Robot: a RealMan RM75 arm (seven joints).
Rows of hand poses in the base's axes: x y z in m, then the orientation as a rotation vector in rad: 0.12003, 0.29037, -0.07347, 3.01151, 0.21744, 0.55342; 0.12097, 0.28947, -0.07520, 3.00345, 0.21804, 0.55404; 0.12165, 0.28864, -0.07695, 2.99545, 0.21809, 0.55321; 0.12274, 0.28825, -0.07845, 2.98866, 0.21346, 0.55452; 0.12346, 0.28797, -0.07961, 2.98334, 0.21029, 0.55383; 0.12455, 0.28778, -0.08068, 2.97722, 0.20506, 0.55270; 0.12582, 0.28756, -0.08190, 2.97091, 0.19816, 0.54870; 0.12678, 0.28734, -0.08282, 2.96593, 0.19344, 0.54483; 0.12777, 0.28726, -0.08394, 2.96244, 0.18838, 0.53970; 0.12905, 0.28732, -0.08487, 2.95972, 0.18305, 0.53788; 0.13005, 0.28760, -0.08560, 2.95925, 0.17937, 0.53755; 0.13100, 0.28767, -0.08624, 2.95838, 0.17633, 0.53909; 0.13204, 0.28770, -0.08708, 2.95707, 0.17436, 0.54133; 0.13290, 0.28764, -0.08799, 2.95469, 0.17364, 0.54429; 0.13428, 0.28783, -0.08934, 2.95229, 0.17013, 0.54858
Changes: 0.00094, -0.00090, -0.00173, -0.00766, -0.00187, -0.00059; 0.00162, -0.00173, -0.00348, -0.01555, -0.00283, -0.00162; 0.00271, -0.00212, -0.00498, -0.02157, -0.00506, -0.00543; 0.00343, -0.00240, -0.00614, -0.02668, -0.00571, -0.00822; 0.00452, -0.00259, -0.00721, -0.03254, -0.00629, -0.01250; 0.00579, -0.00281, -0.00843, -0.03912, -0.00513, -0.01808; 0.00675, -0.00303, -0.00935, -0.04450, -0.00374, -0.02205; 0.00774, -0.00311, -0.01047, -0.04869, -0.00128, -0.02613; 0.00902, -0.00305, -0.01140, -0.05138, -0.00077, -0.03011; 0.01002, -0.00277, -0.01213, -0.05168, -0.00075, -0.03262; 0.01097, -0.00270, -0.01277, -0.05199, -0.00198, -0.03466; 0.01201, -0.00267, -0.01361, -0.05264, -0.00371, -0.03601; 0.01287, -0.00273, -0.01452, -0.05423, -0.00606, -0.03663; 0.01425, -0.00254, -0.01587, -0.05537, -0.00935, -0.03903
